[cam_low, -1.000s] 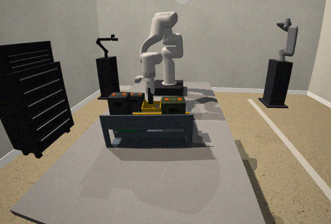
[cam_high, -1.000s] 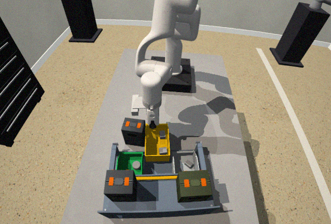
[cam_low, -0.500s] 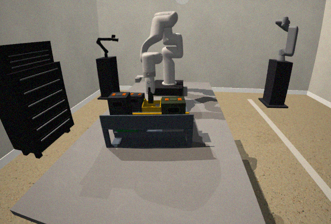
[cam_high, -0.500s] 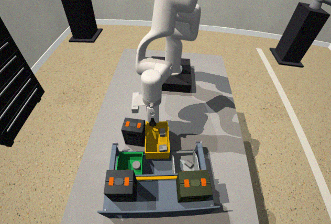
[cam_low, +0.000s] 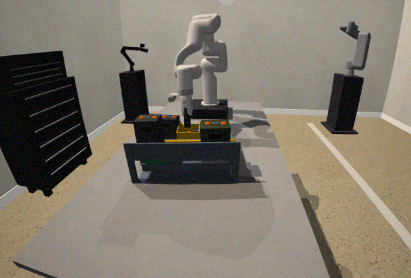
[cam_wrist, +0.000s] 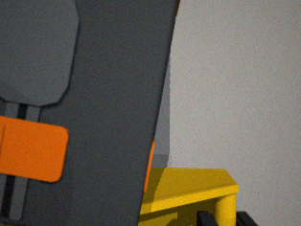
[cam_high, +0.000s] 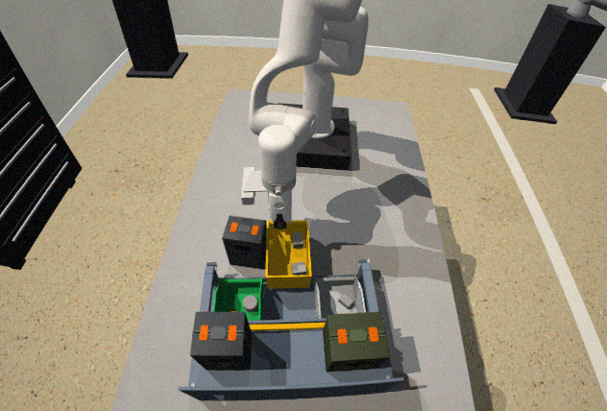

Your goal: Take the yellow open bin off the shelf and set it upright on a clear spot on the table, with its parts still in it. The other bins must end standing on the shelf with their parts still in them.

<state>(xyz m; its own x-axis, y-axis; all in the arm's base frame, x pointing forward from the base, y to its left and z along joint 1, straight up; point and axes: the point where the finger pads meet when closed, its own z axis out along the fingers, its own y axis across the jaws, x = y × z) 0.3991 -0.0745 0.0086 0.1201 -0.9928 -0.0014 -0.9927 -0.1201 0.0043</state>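
Now: the yellow open bin 80 mm ahead of my hand, 30 mm to the left of it and 10 mm below it. Round my hand: green bin 240 mm ahead, 70 mm to the right, 30 mm below; grey shelf 250 mm ahead, 50 mm to the left, 10 mm below; grey bin 210 mm ahead, 160 mm to the left, 30 mm below.
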